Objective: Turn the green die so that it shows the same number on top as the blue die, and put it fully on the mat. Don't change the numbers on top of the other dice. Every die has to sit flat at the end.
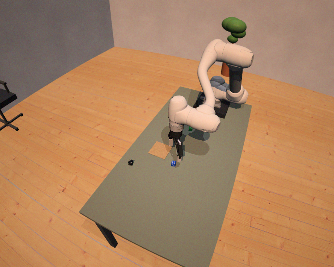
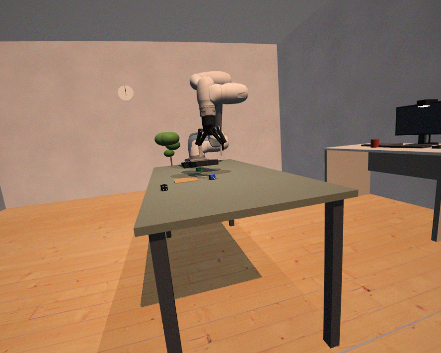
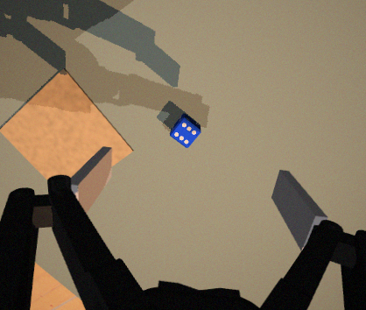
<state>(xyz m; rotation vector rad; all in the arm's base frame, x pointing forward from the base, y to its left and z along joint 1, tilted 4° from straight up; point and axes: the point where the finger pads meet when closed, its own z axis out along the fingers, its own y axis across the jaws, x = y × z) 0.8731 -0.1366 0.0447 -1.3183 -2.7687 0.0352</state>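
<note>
The green die lies 42 cm behind my hand, 2 cm to the left of it and 13 cm below it. Round my hand: black die 9 cm ahead, 30 cm to the right, 13 cm below; blue die 1 cm behind, 1 cm to the right, 13 cm below; tan mat 11 cm behind, 14 cm to the right, 15 cm below.
</note>
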